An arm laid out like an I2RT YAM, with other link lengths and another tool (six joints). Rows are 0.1 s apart.
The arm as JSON. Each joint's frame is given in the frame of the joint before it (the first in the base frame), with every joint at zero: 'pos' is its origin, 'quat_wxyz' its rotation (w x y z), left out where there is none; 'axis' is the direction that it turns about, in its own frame. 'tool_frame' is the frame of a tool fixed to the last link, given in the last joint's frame.
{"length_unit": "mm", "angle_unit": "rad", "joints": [
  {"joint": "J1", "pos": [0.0, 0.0, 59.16], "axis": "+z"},
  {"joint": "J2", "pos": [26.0, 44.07, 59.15], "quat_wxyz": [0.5, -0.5, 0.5, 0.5], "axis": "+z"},
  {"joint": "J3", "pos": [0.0, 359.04, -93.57], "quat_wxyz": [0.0, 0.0, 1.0, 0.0], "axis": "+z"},
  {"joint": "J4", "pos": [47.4, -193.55, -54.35], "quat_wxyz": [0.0, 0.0, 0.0, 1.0], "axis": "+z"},
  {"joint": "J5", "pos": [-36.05, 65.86, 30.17], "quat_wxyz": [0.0, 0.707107, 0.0, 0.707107], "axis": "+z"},
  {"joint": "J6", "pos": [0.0, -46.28, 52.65], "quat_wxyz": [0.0, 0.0, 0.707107, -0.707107], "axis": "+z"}
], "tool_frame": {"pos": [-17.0, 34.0, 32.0], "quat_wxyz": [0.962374, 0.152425, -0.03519, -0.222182]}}
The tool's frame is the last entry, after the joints.
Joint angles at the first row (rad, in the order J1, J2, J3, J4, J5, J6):
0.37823, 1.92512, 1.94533, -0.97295, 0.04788, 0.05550
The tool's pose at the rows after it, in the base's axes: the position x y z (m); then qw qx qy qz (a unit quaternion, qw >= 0):
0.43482, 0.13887, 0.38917, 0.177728, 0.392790, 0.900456, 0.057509
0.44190, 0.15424, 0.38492, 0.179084, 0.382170, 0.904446, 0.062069
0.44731, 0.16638, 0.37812, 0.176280, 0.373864, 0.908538, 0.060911
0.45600, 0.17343, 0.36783, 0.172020, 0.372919, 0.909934, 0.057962
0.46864, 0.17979, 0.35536, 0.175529, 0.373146, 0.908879, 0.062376
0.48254, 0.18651, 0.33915, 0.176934, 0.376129, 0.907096, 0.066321
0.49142, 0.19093, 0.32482, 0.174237, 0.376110, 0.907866, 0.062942
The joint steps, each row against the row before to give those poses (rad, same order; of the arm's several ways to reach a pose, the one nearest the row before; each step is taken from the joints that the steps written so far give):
0.03893, 0.03700, 0.00534, 0.03814, 0.01679, 0.00040
0.02402, 0.03318, 0.03241, 0.00726, -0.00001, 0.00037
0.01831, 0.02977, 0.02175, 0.00077, 0.00038, 0.00000
0.00533, 0.03470, 0.01640, 0.00763, 0.00000, 0.00381
0.00001, 0.03701, 0.00075, 0.04770, -0.00038, 0.00038
0.00000, 0.04387, -0.00032, 0.05221, 0.00000, 0.00687
0.00000, 0.03396, -0.00005, 0.02522, 0.00038, 0.00000

